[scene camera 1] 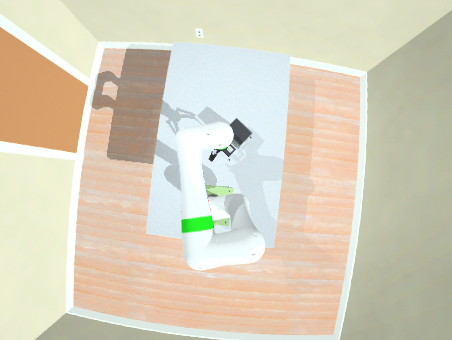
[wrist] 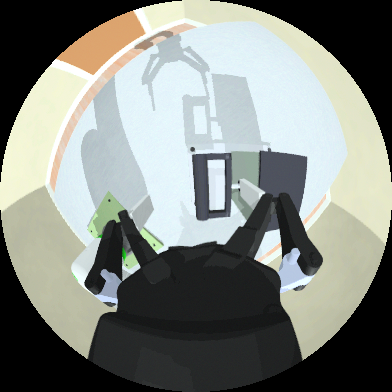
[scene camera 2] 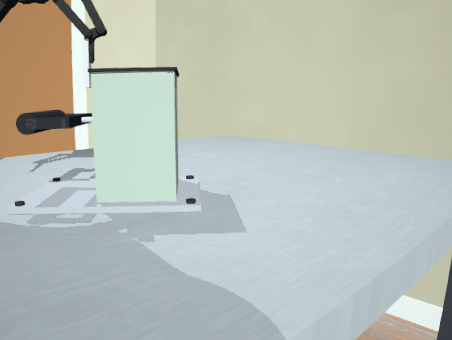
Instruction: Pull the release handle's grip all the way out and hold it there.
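The release handle's black grip (scene camera 2: pixel 40 121) (wrist: pixel 201 187) is a thick bar on a rectangular frame. It sticks out from the side of a pale green housing (scene camera 2: pixel 135 135) with a dark lid (scene camera 1: pixel 241 131) (wrist: pixel 285 172). A short light rod (scene camera 2: pixel 86 120) (wrist: pixel 236 186) shows between frame and housing. My gripper (scene camera 1: pixel 221 151) (wrist: pixel 194 194) is wide open and empty, above the handle. In the wrist view the right fingertip appears over the rod's gap and the left one well outside the grip. In scene camera 2, one fingertip hangs above handle height by the housing's top edge; the other is out of view.
The housing stands on a pale base plate (scene camera 2: pixel 150 207) with dark bolts, on the light grey table (scene camera 1: pixel 235 75) (scene camera 2: pixel 320 215) (wrist: pixel 300 100). Green mounting plates (scene camera 1: pixel 220 190) (wrist: pixel 106 212) show at the arm's base. The arm (scene camera 1: pixel 192 175) hides part of the table.
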